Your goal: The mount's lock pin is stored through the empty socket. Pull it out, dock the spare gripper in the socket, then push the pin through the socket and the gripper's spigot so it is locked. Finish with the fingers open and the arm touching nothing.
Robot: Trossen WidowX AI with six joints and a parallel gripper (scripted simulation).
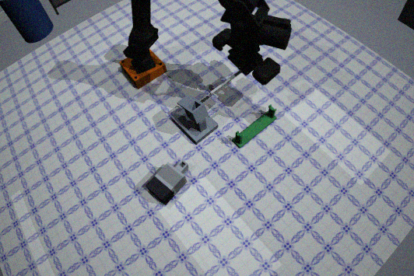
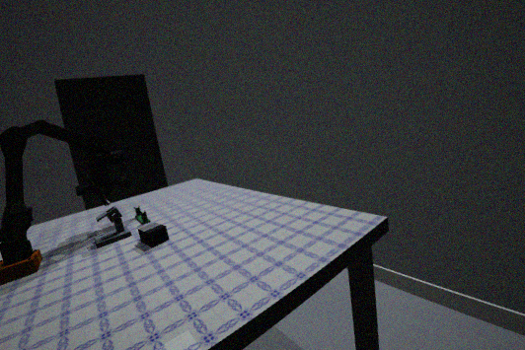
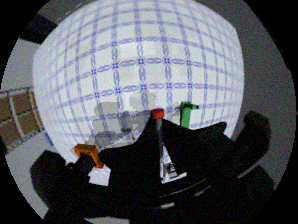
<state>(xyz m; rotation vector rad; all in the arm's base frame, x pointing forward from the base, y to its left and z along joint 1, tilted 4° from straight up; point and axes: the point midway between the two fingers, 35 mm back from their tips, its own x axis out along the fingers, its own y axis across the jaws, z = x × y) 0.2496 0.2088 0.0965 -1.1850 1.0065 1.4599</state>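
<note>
Right now the green cradle is 120 mm ahead of my gripper tip, 60 mm below it and 50 mm to the right of it. The rest, counted from my gripper tip: socket (170 mm to the right, 30 mm below, 20 mm ahead); dark spare gripper (310 mm to the right, 140 mm ahead, 60 mm below).
</note>
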